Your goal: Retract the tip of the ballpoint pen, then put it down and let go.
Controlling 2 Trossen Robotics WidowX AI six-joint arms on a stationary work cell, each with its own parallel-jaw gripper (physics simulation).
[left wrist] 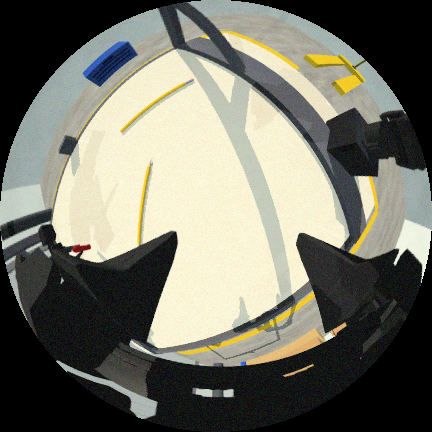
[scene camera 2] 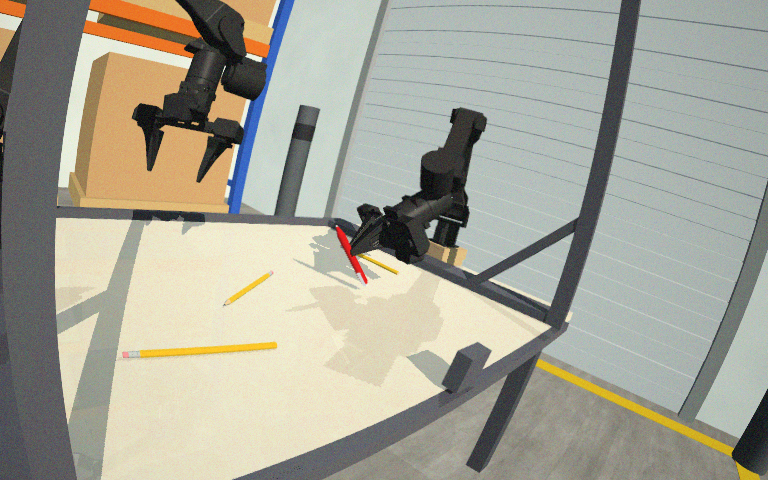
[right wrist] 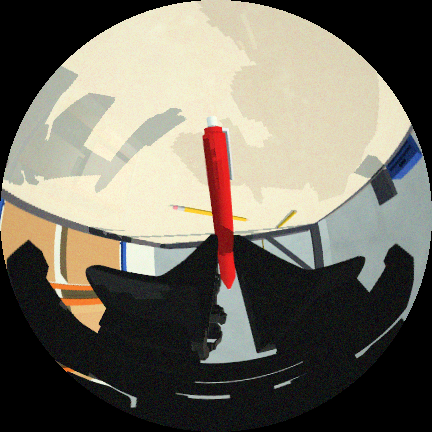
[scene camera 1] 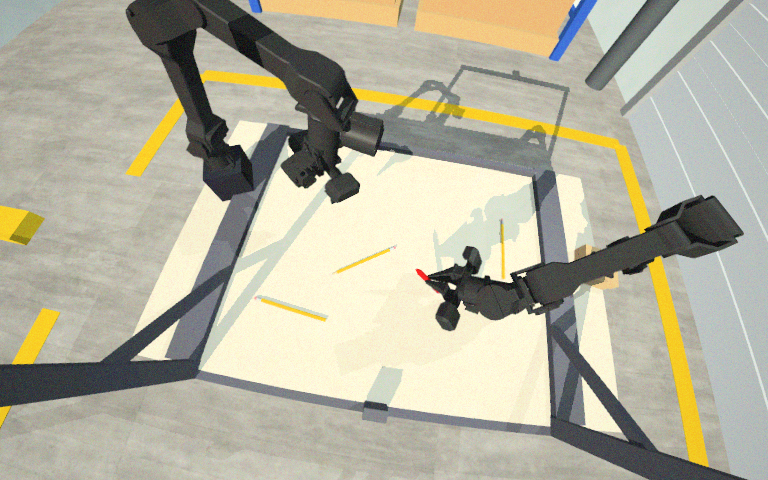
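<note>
The red ballpoint pen is held above the table, tilted. In scene camera 2 its red pointed end is up and its white button end is down. In the right wrist view the white button sticks out at the far end, beside the clip; no separate writing tip can be made out at the pointed end. My right gripper is shut on the pen, nearer its pointed end. My left gripper is open and empty, high above the back left of the table in scene camera 2.
Three yellow pencils lie on the pale table: one mid-table, one at the left, one near the right arm. A dark block stands on the frame's edge.
</note>
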